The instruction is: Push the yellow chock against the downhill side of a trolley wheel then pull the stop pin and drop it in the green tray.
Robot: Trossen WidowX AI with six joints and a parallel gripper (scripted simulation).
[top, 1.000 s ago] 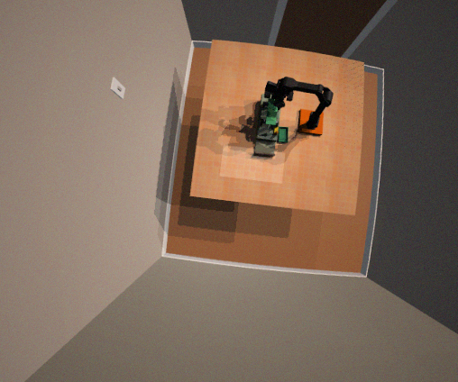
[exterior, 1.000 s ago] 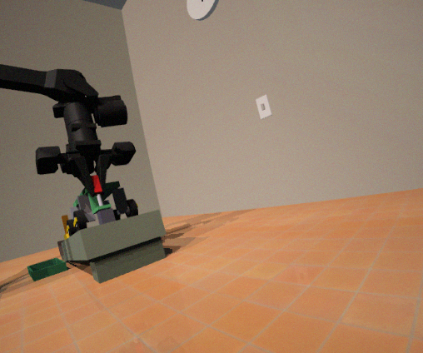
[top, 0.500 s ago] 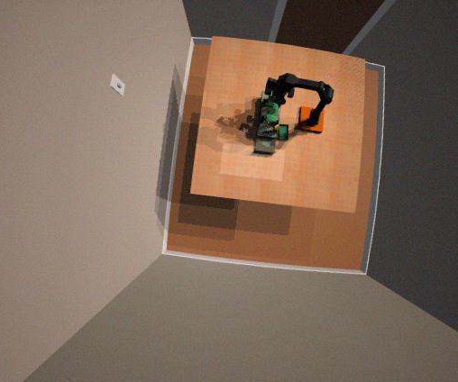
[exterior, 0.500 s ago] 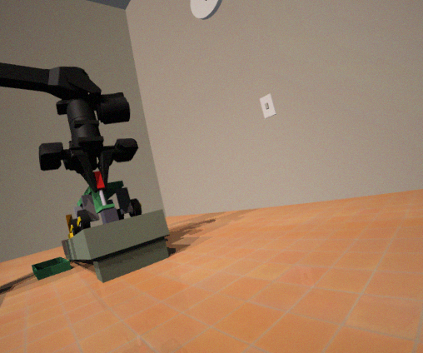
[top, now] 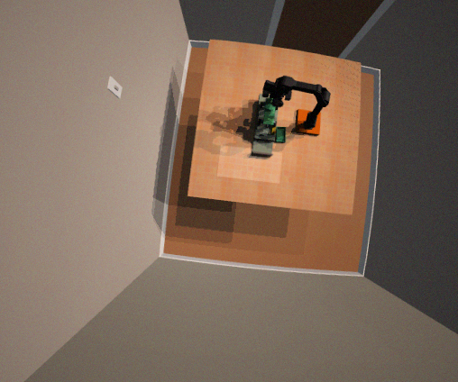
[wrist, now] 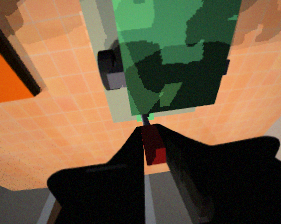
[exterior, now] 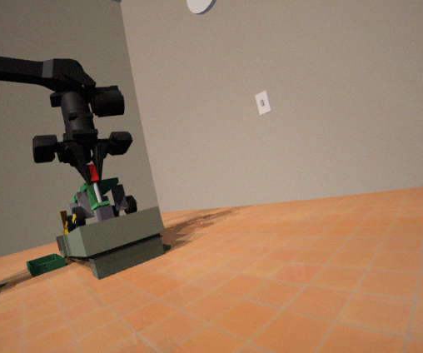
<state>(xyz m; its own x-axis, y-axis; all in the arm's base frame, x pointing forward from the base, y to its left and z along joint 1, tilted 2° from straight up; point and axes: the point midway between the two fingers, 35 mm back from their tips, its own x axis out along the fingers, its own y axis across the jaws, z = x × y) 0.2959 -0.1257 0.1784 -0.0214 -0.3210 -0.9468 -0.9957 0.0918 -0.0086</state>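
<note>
The green tray lies 80 mm behind my gripper tip, 220 mm to the left of it and 170 mm below it. From my gripper tip the other things lie so: grey ramp 30 mm ahead, 110 mm to the left, 110 mm below; trolley 30 mm ahead, 100 mm to the left, 50 mm below; red-headed stop pin right at my gripper tip.
</note>
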